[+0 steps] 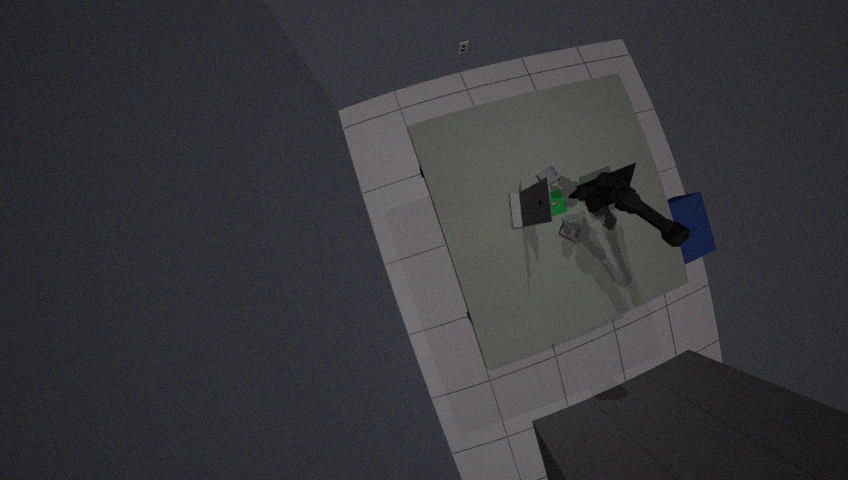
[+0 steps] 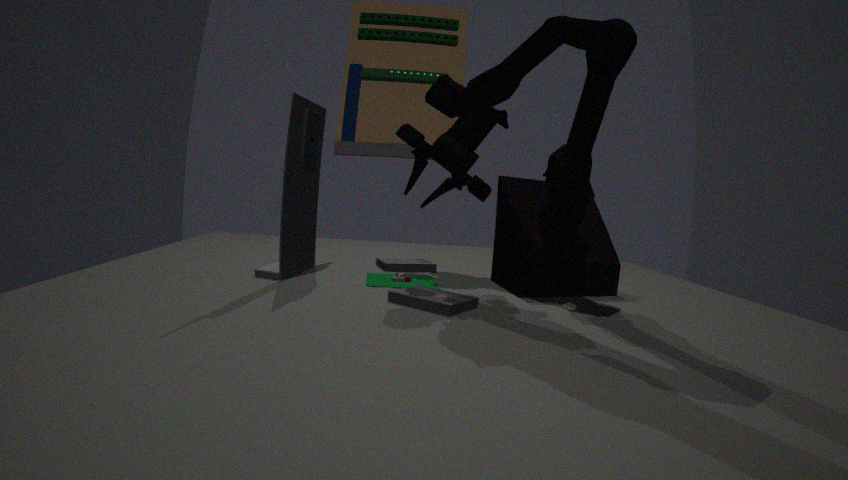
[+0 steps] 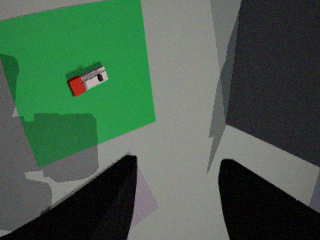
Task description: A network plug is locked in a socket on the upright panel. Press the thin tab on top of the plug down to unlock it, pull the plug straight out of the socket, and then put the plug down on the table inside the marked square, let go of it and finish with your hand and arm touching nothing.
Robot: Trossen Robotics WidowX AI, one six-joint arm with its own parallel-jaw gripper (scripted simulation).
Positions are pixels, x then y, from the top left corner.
Labels:
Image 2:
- gripper: 412, 201
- green marked square: 373, 279

